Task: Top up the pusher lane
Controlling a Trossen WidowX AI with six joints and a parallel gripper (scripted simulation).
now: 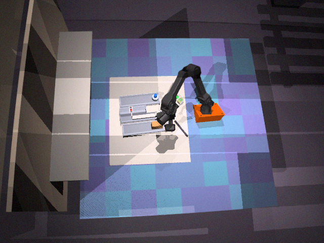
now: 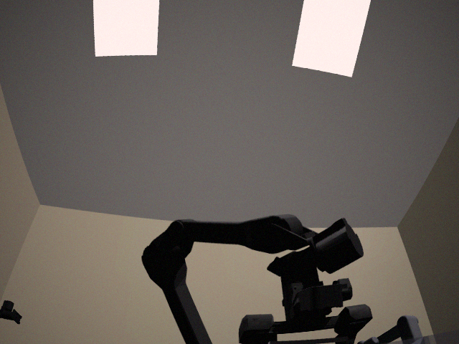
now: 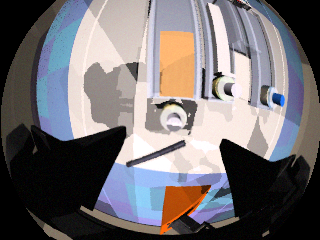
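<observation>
Right now my gripper tip is 70 mm short of the brown box, 60 mm above it and 10 mm to the right of it. The rest, counted from my gripper tip: black rod 100 mm below, 100 mm behind, 30 mm to the left.
</observation>
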